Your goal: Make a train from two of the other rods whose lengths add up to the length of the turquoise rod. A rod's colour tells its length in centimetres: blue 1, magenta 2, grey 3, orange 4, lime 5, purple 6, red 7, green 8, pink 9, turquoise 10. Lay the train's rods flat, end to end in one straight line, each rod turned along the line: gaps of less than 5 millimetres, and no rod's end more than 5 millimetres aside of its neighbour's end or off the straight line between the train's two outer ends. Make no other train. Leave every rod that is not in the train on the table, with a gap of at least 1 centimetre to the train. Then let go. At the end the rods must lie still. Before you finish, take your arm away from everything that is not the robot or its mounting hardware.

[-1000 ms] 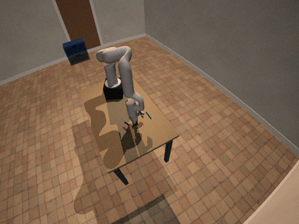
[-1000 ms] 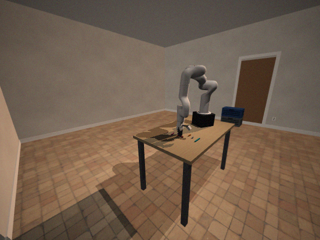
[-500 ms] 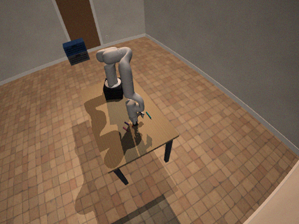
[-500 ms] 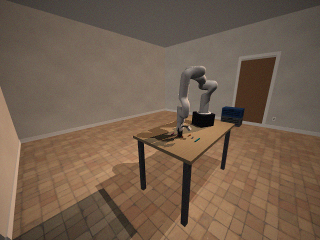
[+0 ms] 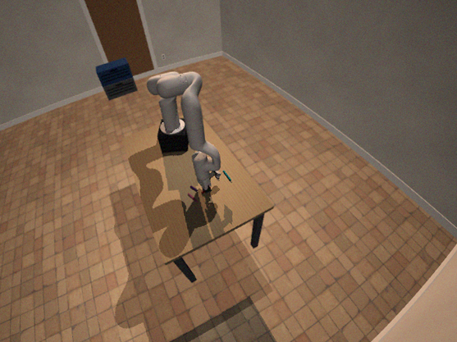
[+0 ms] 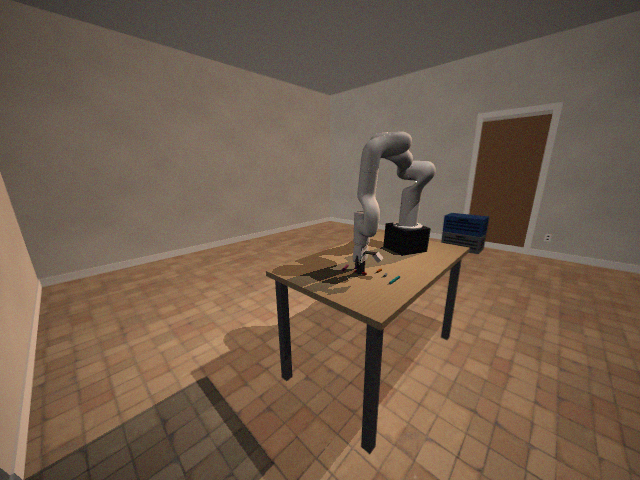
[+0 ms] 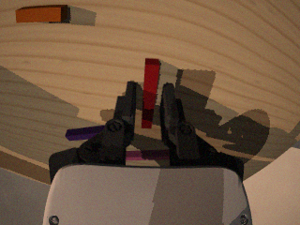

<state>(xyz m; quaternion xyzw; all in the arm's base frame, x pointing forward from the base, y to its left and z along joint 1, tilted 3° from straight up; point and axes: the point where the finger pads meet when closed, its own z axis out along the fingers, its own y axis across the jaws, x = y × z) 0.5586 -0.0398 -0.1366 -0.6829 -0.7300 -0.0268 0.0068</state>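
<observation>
Right now the red rod is 20 mm below my hand. Also, from my hand: purple rod 60 mm to the right, 60 mm behind, 20 mm below; then pink rod 100 mm to the right, 20 mm below; then orange rod 90 mm behind, 70 mm to the left, 20 mm below.
</observation>
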